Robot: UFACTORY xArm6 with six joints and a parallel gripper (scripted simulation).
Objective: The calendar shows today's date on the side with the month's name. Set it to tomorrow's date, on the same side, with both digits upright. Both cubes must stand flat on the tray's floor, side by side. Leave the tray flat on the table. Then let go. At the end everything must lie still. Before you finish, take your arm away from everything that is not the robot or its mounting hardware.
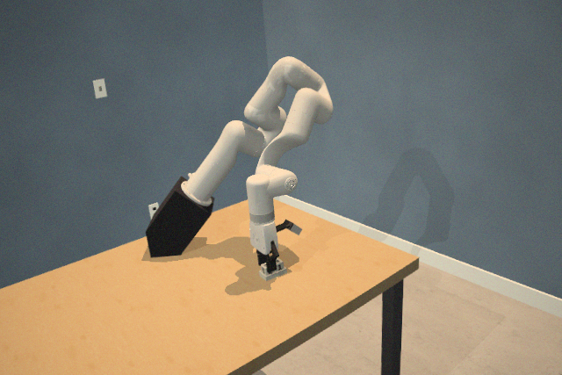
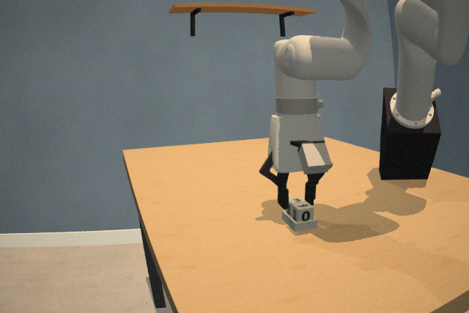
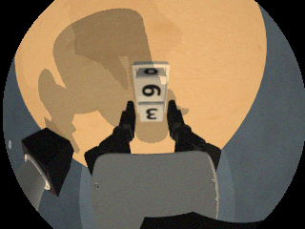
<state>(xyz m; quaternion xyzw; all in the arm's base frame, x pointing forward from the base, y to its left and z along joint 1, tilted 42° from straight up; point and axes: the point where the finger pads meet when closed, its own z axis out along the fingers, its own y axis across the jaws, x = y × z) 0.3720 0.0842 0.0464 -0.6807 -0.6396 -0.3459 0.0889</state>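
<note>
Right now the grey tray is 2 cm to the left of my hand and 4 cm below it. Also, from my hand: digit cube (3 cm to the left, 2 cm below).
</note>
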